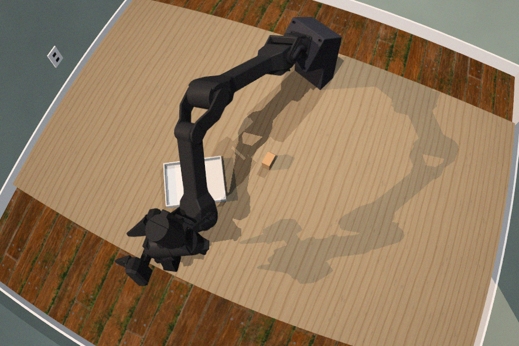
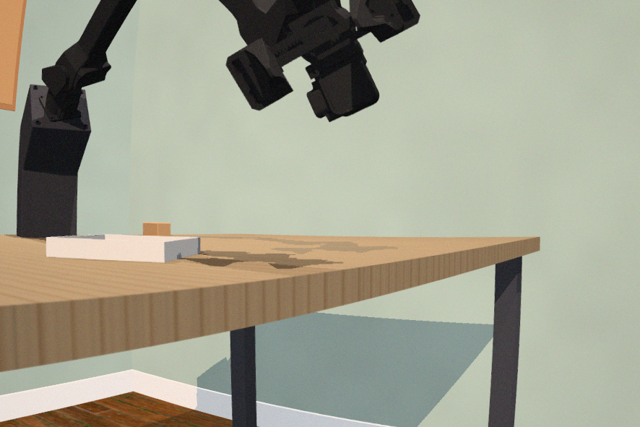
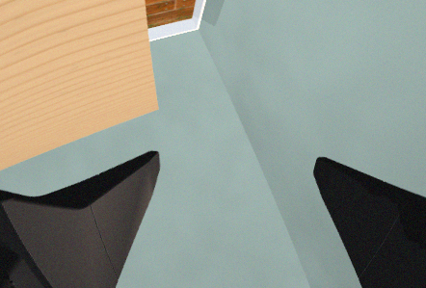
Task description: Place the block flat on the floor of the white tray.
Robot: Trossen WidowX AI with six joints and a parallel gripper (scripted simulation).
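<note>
The wooden block lies 36 cm behind my hand, 22 cm to the left of it and 18 cm below it. From my hand the other things lie so: white tray 25 cm behind, 19 cm below, 4 cm to the left.
</note>
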